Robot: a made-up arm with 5 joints.
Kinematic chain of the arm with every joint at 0, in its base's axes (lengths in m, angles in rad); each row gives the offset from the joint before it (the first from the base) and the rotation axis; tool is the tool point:
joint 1: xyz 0 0 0.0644 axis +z
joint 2: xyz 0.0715 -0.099 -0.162 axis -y
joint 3: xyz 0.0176 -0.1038 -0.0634 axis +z
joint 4: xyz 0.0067 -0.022 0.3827 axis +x
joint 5: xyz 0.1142 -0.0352 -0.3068 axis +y
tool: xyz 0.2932 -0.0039 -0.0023
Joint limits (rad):
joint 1: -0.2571..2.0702
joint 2: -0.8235..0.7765
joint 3: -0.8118..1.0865
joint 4: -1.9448..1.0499
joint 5: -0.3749..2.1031
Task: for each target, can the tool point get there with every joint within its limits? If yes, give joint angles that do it. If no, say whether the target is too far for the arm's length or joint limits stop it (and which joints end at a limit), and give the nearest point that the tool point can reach.
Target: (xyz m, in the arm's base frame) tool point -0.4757 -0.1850 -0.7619
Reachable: no: joint limits stop it (at a limit: joint 2, joint 3, joint 4, joint 5) | nearest point -0.1976 -0.0768 -0.3642 | short by 0.497 m
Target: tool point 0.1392 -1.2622 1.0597
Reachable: no: too far | nearest point 0.0862 -0.7608 0.5210 | short by 0.738 m
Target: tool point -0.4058 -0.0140 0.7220
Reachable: no: joint limits stop it (at a limit: joint 1, joint 3, joint 4) | nearest point -0.1017 0.1265 0.5565 | short by 0.374 m
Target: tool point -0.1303 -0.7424 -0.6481
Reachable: no: joint limits stop it (at a limit: joint 1, joint 2) | nearest point 0.0052 -0.5886 -0.3897 | short by 0.330 m
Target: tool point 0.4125 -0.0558 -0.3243
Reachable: yes | joints 0.4765 0.1699 0.3724 -0.0824 1.3522
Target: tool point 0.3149 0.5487 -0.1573
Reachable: yes | joints 1.2907 -0.3478 0.7466 -0.8740 0.1171
